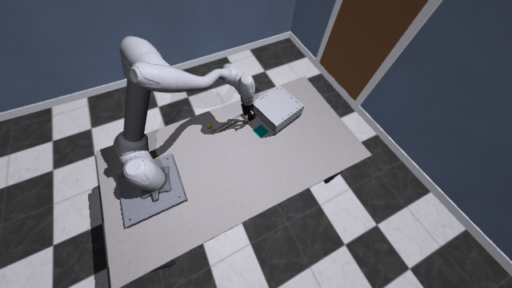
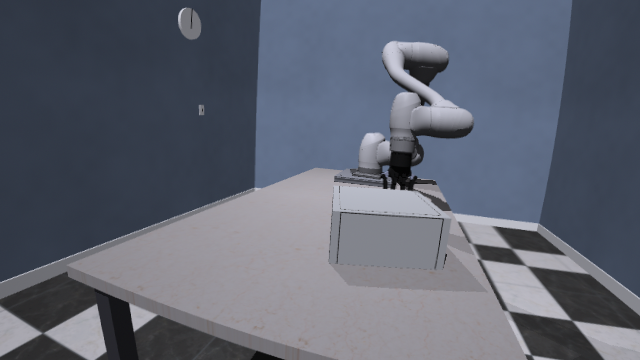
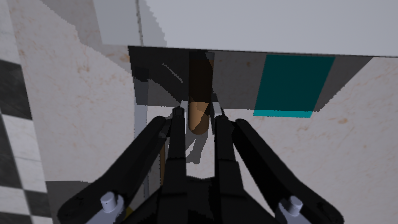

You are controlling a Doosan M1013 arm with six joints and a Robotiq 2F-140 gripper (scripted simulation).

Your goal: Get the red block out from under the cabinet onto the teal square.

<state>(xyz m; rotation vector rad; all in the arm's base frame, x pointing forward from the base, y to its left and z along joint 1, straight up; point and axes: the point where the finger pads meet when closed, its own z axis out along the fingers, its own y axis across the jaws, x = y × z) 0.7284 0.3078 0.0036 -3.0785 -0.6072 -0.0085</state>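
Now: hand 7 cm short of the teal square, 12 cm to the left of it and 4 cm above it. Also, from my hand: grey bar (6 cm behind, 7 cm to the left, 4 cm below); then thin brown stick (16 cm behind, 4 cm below); then hook tool (13 cm ahead, 1 cm to the left, 3 cm below).
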